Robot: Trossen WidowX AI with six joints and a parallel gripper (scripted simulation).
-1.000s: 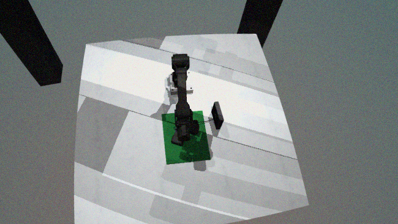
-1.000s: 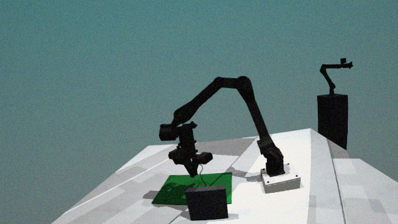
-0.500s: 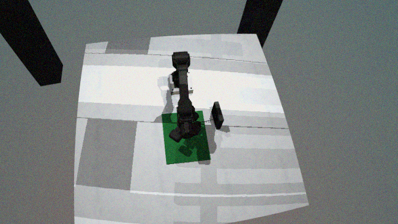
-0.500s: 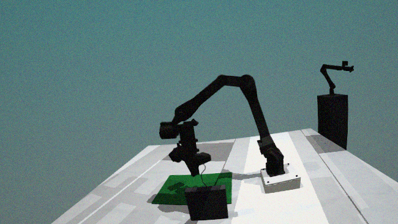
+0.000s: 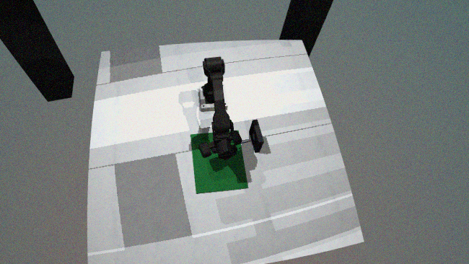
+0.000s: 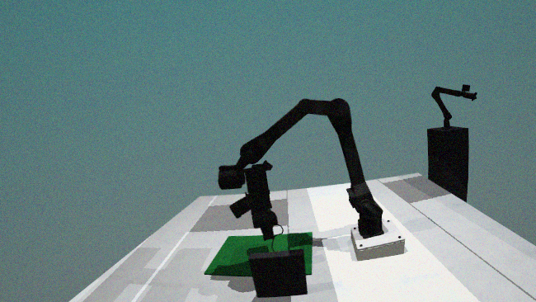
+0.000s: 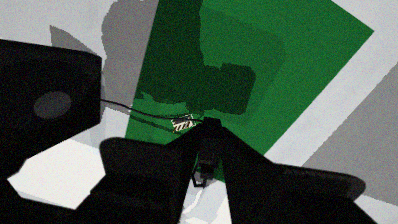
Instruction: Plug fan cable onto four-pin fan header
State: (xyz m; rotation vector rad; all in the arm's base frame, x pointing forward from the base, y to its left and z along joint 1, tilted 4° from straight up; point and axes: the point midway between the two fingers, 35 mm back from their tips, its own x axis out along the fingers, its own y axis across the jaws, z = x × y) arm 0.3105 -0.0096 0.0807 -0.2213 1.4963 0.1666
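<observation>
Now: the whitish fan header 7 cm below my gripper tip, 4 cm behind it and 3 cm to the left of it. Also, from my gripper tip: black plug (1 cm behind, 1 cm above); green board (8 cm below, 2 cm ahead, 1 cm to the right); black fan (18 cm to the left, 5 cm behind, 1 cm below).
</observation>
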